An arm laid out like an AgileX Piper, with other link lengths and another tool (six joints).
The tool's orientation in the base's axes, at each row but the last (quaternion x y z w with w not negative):
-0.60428, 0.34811, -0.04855, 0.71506
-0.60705, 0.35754, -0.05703, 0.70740
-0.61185, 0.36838, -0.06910, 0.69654
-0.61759, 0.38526, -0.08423, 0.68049
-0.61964, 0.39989, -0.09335, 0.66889
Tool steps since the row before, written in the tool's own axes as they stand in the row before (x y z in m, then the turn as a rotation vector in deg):
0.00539, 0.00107, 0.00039, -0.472, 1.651, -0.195
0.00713, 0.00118, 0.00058, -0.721, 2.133, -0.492
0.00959, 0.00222, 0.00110, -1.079, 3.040, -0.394
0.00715, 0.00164, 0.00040, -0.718, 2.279, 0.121
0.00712, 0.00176, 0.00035, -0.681, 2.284, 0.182
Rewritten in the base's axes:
0.00390, -0.00203, -0.00332, -1.044, 0.507, -1.281
0.00518, -0.00289, -0.00417, -1.569, 0.516, -1.608
0.00677, -0.00383, -0.00614, -2.089, 1.009, -2.275
0.00459, -0.00355, -0.00451, -1.242, 1.026, -1.769
0.00429, -0.00378, -0.00461, -1.180, 1.050, -1.794

